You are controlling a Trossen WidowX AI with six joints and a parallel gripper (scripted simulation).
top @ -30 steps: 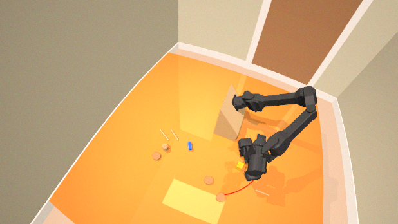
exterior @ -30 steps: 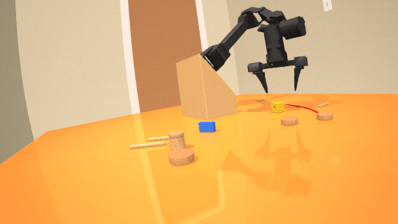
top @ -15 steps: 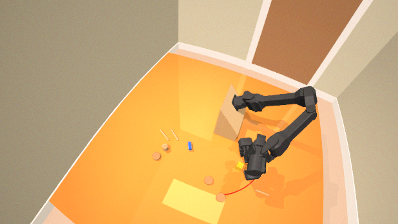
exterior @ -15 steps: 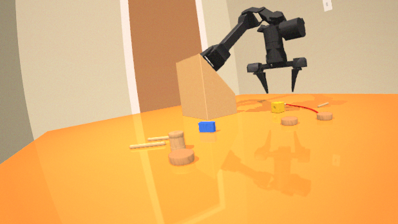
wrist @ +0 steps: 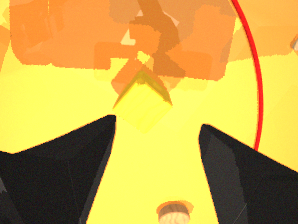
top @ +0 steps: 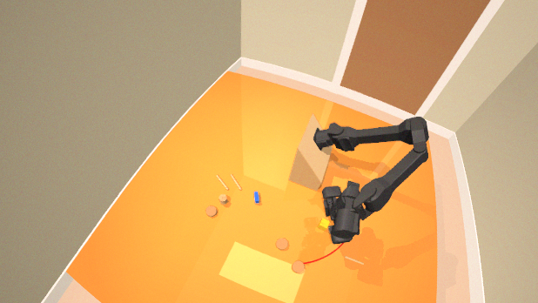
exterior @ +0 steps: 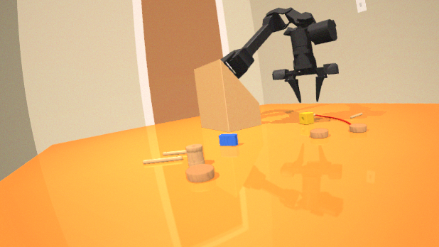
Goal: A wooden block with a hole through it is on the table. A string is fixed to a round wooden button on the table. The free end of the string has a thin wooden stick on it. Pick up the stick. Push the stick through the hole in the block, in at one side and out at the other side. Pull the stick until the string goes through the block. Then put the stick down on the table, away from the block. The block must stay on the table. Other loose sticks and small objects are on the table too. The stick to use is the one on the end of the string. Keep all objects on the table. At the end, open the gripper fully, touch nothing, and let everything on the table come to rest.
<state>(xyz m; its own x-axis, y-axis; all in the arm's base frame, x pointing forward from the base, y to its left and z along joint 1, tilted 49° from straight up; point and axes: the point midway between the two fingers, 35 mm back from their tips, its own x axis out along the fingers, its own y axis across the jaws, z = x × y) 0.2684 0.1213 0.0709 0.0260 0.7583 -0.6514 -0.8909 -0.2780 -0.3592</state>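
The yellow block is 1 cm behind my gripper tip, 1 cm to the right of it and 4 cm below it. Round my gripper tip: blue block (2 cm behind, 27 cm to the right, 5 cm below); round button (17 cm ahead, 4 cm to the right, 5 cm below); thin stick (8 cm ahead, 16 cm to the left, 6 cm below).
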